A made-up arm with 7 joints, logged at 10 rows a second.
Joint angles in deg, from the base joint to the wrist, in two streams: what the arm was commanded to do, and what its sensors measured. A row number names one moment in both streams.
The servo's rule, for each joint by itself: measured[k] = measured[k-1] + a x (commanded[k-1-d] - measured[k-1]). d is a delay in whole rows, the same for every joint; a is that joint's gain. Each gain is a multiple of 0.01, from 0.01 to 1. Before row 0 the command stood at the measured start. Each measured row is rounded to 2 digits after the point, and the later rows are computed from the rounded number. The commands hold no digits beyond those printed.
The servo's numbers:
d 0
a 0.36 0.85 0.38 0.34 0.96 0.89 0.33
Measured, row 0: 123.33 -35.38 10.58 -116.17 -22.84 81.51 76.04
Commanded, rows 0 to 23: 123.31 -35.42 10.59 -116.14 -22.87 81.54 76.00; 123.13 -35.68 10.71 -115.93 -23.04 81.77 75.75; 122.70 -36.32 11.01 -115.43 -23.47 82.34 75.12; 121.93 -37.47 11.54 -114.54 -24.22 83.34 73.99; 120.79 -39.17 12.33 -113.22 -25.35 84.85 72.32; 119.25 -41.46 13.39 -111.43 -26.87 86.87 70.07; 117.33 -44.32 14.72 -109.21 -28.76 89.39 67.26; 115.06 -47.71 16.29 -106.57 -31.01 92.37 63.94; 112.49 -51.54 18.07 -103.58 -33.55 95.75 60.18; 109.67 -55.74 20.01 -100.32 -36.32 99.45 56.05; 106.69 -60.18 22.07 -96.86 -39.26 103.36 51.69; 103.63 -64.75 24.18 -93.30 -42.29 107.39 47.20; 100.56 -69.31 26.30 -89.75 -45.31 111.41 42.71; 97.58 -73.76 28.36 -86.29 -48.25 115.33 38.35; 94.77 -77.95 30.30 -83.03 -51.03 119.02 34.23; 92.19 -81.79 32.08 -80.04 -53.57 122.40 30.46; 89.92 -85.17 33.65 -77.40 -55.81 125.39 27.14; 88.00 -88.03 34.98 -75.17 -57.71 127.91 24.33; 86.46 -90.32 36.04 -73.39 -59.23 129.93 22.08; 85.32 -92.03 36.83 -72.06 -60.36 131.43 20.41; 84.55 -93.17 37.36 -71.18 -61.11 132.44 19.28; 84.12 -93.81 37.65 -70.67 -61.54 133.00 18.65; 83.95 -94.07 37.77 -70.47 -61.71 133.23 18.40; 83.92 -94.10 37.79 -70.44 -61.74 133.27 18.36
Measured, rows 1 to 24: 123.32 -35.41 10.58 -116.16 -22.87 81.54 76.03; 123.25 -35.64 10.63 -116.08 -23.03 81.74 75.94; 123.05 -36.22 10.77 -115.86 -23.45 82.27 75.67; 122.65 -37.28 11.06 -115.41 -24.19 83.22 75.12; 121.98 -38.89 11.54 -114.67 -25.30 84.67 74.20; 121.00 -41.07 12.24 -113.57 -26.81 86.63 72.84; 119.68 -43.83 13.18 -112.09 -28.68 89.09 71.00; 118.02 -47.13 14.36 -110.21 -30.92 92.01 68.67; 116.03 -50.88 15.77 -107.96 -33.44 95.34 65.87; 113.74 -55.01 17.38 -105.36 -36.20 99.00 62.63; 111.20 -59.40 19.16 -102.47 -39.14 102.88 59.02; 108.47 -63.95 21.07 -99.35 -42.16 106.89 55.12; 105.62 -68.51 23.06 -96.09 -45.18 110.91 51.02; 102.73 -72.97 25.07 -92.76 -48.13 114.84 46.84; 99.86 -77.20 27.06 -89.45 -50.91 118.56 42.68; 97.10 -81.10 28.97 -86.25 -53.46 121.98 38.65; 94.52 -84.56 30.75 -83.24 -55.72 125.01 34.85; 92.17 -87.51 32.36 -80.50 -57.63 127.59 31.38; 90.11 -89.90 33.76 -78.08 -59.17 129.67 28.31; 88.39 -91.71 34.93 -76.03 -60.31 131.24 25.70; 87.01 -92.95 35.85 -74.38 -61.08 132.31 23.58; 85.97 -93.68 36.53 -73.12 -61.52 132.92 21.95; 85.24 -94.01 37.00 -72.22 -61.70 133.20 20.78; 84.76 -94.09 37.30 -71.61 -61.74 133.26 19.98
